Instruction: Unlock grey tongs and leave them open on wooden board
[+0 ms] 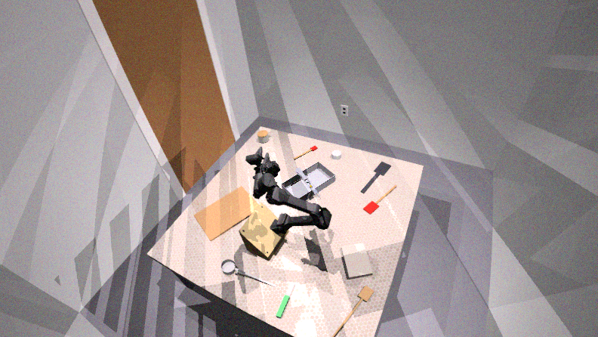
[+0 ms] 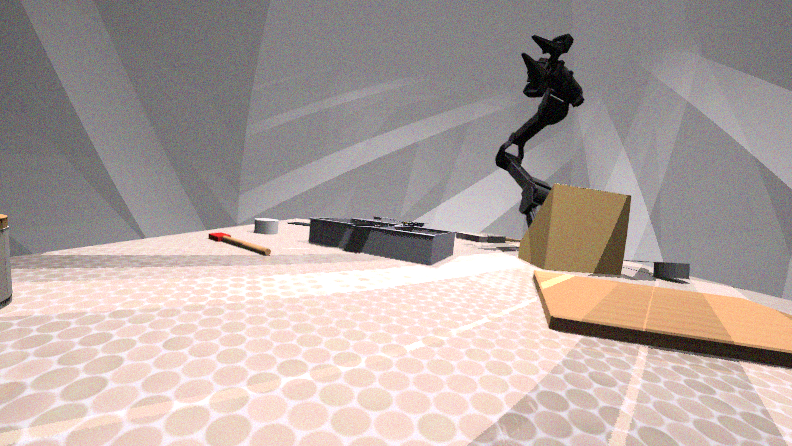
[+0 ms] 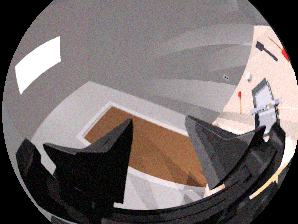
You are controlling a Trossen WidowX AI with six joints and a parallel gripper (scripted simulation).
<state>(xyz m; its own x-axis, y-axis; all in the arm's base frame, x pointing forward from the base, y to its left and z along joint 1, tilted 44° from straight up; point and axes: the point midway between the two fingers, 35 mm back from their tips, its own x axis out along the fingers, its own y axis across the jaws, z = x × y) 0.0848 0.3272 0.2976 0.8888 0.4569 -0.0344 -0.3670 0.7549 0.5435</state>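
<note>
My gripper tip is 510 mm above the roasting tin, 310 mm short of it and 40 mm to the left of it. Also, from my gripper tip: wooden board: 530 mm below, 330 mm to the left, 80 mm behind; red spatula: 530 mm below, 490 mm to the right, 350 mm ahead; white slab: 530 mm below, 490 mm to the right, 80 mm behind.
</note>
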